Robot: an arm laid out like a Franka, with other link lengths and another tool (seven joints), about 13 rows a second.
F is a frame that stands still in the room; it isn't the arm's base.
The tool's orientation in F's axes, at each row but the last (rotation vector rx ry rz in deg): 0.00, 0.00, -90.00; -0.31, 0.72, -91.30; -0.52, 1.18, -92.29; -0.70, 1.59, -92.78; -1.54, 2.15, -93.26; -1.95, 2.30, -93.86; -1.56, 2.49, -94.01; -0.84, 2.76, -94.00; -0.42, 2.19, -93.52
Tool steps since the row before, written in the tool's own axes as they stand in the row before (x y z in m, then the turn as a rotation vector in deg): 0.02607, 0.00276, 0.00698, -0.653, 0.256, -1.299; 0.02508, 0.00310, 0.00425, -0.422, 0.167, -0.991; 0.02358, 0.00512, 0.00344, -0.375, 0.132, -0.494; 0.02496, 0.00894, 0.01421, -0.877, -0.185, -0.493; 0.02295, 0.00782, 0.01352, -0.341, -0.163, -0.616; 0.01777, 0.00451, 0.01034, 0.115, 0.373, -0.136; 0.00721, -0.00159, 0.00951, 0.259, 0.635, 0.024; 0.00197, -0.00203, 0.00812, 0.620, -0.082, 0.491; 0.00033, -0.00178, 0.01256, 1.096, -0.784, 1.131
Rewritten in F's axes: 0.00276, -0.02607, 0.00698, 0.256, 0.653, -1.299; 0.00258, -0.02516, 0.00410, 0.165, 0.423, -0.991; 0.00423, -0.02379, 0.00318, 0.138, 0.373, -0.494; 0.00807, -0.02551, 0.01375, -0.154, 0.890, -0.480; 0.00703, -0.02346, 0.01306, -0.168, 0.355, -0.607; 0.00377, -0.01809, 0.01008, 0.358, -0.139, -0.154; -0.00167, -0.00719, 0.00951, 0.616, -0.303, -0.007; -0.00185, -0.00201, 0.00815, -0.106, -0.624, 0.482; -0.00144, -0.00048, 0.01260, -0.818, -1.069, 1.133
